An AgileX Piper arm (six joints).
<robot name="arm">
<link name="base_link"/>
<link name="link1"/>
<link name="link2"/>
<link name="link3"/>
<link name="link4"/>
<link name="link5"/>
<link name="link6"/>
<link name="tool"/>
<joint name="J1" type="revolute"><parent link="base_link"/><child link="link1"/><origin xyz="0 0 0.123" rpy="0 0 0"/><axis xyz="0 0 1"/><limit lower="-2.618" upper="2.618"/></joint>
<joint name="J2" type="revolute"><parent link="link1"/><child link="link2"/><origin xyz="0 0 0" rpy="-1.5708 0 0"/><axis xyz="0 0 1"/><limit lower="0" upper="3.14"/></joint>
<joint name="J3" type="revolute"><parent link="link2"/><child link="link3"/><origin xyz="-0.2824 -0.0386 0" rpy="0 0 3.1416"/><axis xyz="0 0 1"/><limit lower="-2.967" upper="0"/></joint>
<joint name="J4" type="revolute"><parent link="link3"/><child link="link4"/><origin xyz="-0.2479 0.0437 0" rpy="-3.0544 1.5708 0"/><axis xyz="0 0 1"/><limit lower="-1.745" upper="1.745"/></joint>
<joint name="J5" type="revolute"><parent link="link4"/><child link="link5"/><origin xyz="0 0 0" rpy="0 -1.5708 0"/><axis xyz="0 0 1"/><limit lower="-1.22" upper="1.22"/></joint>
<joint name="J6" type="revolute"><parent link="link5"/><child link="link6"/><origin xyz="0.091 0 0" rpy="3.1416 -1.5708 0"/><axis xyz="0 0 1"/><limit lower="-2.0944" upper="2.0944"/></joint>
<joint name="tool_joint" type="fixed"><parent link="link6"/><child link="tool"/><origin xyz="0 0 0" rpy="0 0 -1.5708"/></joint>
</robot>
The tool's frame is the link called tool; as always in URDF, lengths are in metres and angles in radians.
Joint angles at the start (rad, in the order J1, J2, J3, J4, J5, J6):
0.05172 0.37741 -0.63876 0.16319 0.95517 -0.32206
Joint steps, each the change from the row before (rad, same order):
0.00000 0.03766 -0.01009 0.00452 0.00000 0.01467
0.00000 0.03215 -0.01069 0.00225 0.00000 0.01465
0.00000 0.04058 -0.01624 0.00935 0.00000 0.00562
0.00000 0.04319 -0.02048 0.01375 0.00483 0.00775
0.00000 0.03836 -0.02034 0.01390 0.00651 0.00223
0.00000 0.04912 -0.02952 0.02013 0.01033 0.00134
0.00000 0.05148 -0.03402 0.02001 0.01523 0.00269
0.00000 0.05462 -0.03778 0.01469 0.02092 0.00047
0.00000 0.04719 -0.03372 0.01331 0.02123 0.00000
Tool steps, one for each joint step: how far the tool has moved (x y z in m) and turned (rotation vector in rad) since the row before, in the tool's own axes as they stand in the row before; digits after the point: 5 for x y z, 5 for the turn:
-0.00444 -0.00139 0.00511 -0.00943 0.02553 0.02099
-0.00425 -0.00130 0.00400 -0.00602 0.02028 0.01889
-0.00614 -0.00116 0.00463 -0.01183 0.02149 0.01447
-0.00692 -0.00087 0.00446 -0.01606 0.02360 0.01910
-0.00650 -0.00058 0.00367 -0.01565 0.02067 0.01310
-0.00901 -0.00054 0.00424 -0.02175 0.02446 0.01618
-0.00975 -0.00053 0.00411 -0.02259 0.02709 0.01718
-0.01021 -0.00092 0.00435 -0.01976 0.03312 0.01195
-0.00884 -0.00071 0.00374 -0.01837 0.03039 0.00998

